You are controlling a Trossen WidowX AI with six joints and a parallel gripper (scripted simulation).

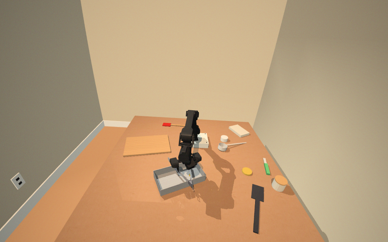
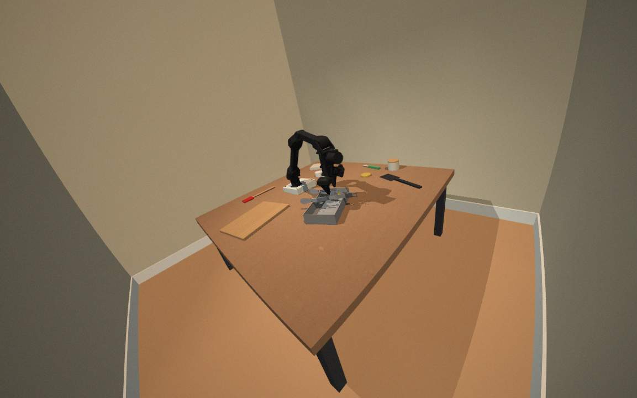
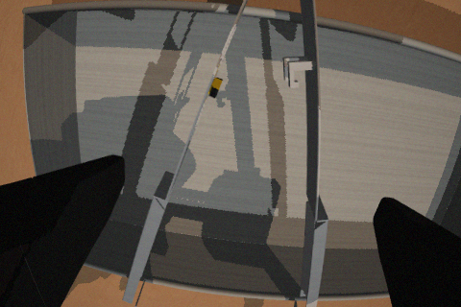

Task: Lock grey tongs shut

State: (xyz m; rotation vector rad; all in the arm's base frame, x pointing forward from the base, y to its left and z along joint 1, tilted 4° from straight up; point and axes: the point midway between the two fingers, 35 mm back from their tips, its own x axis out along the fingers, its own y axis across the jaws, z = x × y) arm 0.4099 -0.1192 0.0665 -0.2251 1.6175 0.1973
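Right now my gripper tip is 1 cm past the grey roasting tin, 3 cm to the left of it and 7 cm above it. The rest, counted from my gripper tip: yellow disc (3 cm behind, 46 cm to the left, 9 cm below); black spatula (21 cm ahead, 41 cm to the left, 9 cm below); wooden board (38 cm behind, 27 cm to the right, 9 cm below).
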